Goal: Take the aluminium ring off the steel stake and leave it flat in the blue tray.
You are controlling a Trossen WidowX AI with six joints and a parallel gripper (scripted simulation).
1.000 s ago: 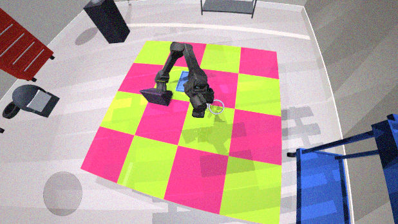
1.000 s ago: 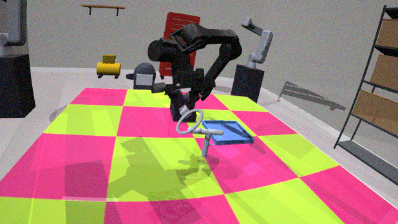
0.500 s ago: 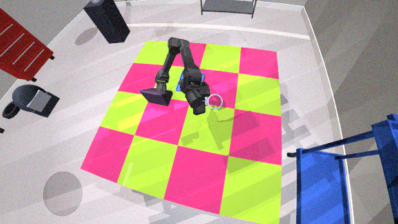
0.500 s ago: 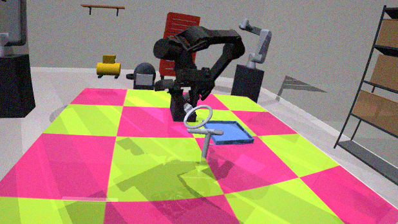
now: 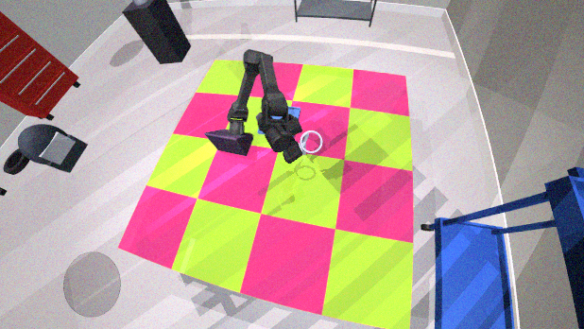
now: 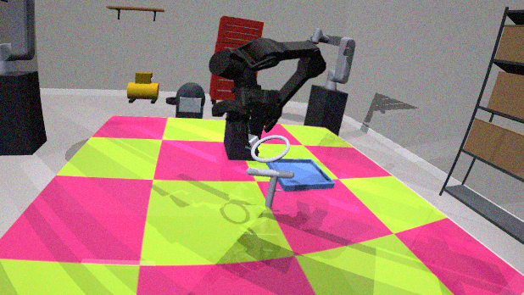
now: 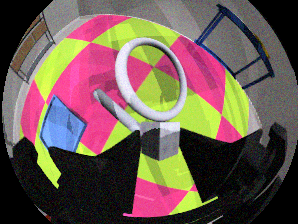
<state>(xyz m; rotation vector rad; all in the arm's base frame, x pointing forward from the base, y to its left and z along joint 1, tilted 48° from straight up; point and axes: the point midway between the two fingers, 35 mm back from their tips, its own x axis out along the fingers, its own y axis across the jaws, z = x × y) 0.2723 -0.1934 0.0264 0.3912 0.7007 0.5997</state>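
The aluminium ring is 4 cm ahead of my gripper tip, 2 cm to the left of it and 1 cm above it. Round my gripper tip: blue tray: 26 cm to the left, 16 cm below, 13 cm behind.
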